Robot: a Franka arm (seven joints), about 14 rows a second.
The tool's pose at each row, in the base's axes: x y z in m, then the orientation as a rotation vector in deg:
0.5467, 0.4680, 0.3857, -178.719, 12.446, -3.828
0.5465, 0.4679, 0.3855, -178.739, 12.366, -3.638
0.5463, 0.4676, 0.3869, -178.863, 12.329, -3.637
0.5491, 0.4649, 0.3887, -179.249, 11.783, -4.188
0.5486, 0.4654, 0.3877, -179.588, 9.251, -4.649
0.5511, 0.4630, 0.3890, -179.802, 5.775, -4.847
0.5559, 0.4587, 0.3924, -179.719, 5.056, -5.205
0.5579, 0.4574, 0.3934, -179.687, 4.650, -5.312
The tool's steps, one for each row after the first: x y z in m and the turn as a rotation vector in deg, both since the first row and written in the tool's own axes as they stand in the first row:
-0.0002, 0.0001, 0.0002, -0.018, -0.121, -0.051
-0.0003, 0.0004, -0.0012, -0.138, -0.115, -0.083
0.0029, 0.0027, -0.0029, -0.466, 0.253, -0.457
0.0023, 0.0023, -0.0019, -0.613, 0.543, -2.087
0.0052, 0.0043, -0.0032, -0.631, 0.656, -4.306
0.0107, 0.0078, -0.0064, -0.511, 0.875, -4.762
0.0129, 0.0088, -0.0073, -0.461, 0.939, -5.019

